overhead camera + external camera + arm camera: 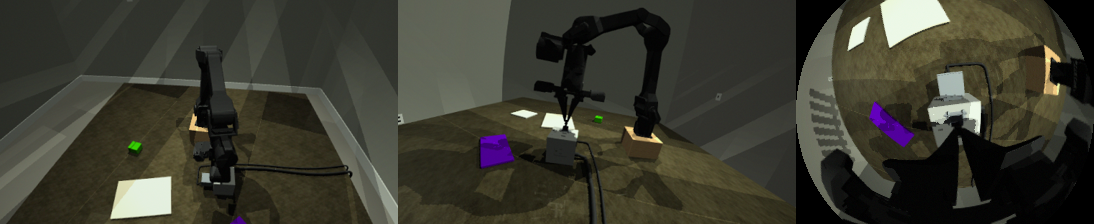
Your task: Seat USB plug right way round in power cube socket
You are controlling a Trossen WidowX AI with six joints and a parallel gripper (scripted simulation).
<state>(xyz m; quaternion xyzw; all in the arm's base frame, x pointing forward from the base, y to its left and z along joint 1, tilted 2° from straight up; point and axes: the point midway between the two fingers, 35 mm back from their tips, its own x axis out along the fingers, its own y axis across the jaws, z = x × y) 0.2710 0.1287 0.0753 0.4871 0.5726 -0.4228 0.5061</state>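
My gripper tip is now 20 mm above the dark USB plug. Also, from my gripper tip: purple flat block: 180 mm ahead, 100 mm below, 70 mm to the left; then cream sheet: 270 mm to the right, 120 mm ahead, 100 mm below; then small green cube: 410 mm to the right, 90 mm below, 80 mm behind.
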